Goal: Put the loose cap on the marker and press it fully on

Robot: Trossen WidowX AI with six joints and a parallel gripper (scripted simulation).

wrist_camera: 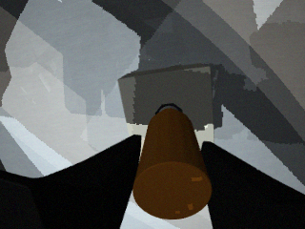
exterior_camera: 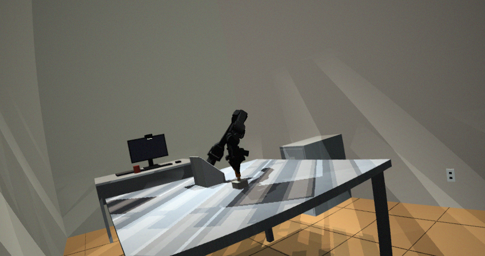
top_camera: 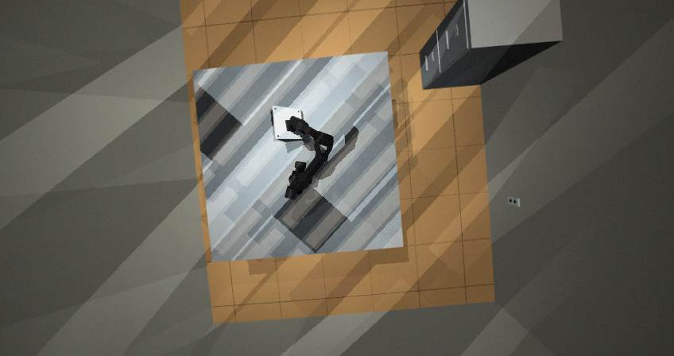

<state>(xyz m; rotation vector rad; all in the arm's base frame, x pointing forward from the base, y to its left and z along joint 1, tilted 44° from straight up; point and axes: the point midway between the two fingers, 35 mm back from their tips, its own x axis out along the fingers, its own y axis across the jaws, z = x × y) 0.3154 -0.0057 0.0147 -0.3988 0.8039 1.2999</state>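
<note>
Now: gripper tip 10 mm below the orange cap. The rest, counted from my gripper tip: cream holder block (60 mm below).
</note>
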